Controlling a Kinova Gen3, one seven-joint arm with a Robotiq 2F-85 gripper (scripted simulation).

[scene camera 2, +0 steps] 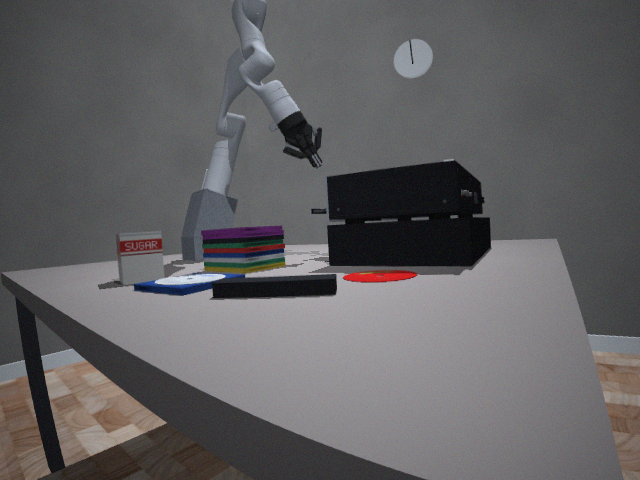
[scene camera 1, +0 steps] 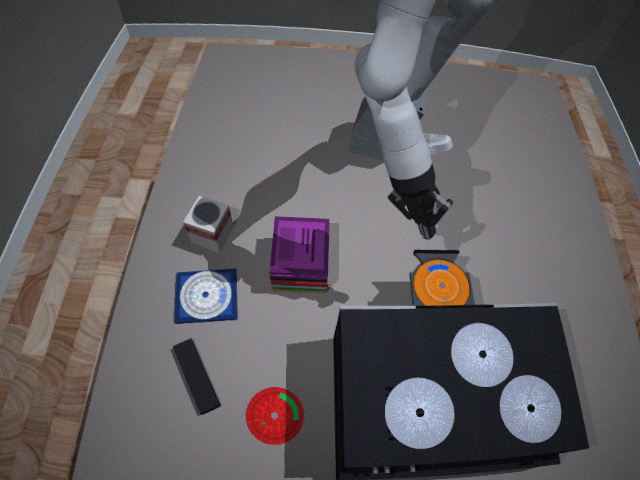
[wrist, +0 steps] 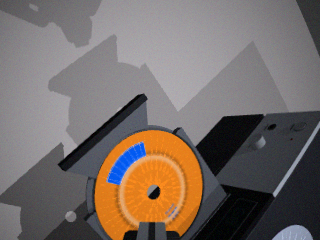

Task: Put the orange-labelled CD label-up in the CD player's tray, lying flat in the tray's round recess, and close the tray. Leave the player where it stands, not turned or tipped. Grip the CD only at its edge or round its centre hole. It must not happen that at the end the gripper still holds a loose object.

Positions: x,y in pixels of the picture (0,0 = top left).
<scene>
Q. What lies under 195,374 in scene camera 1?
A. A black remote.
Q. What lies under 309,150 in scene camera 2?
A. My gripper.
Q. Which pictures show the black CD player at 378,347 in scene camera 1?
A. Scene camera 2, scene camera 1 and the wrist view: all of them.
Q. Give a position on a black remote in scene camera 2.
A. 304,285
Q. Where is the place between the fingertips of my gripper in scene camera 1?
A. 429,236
</scene>
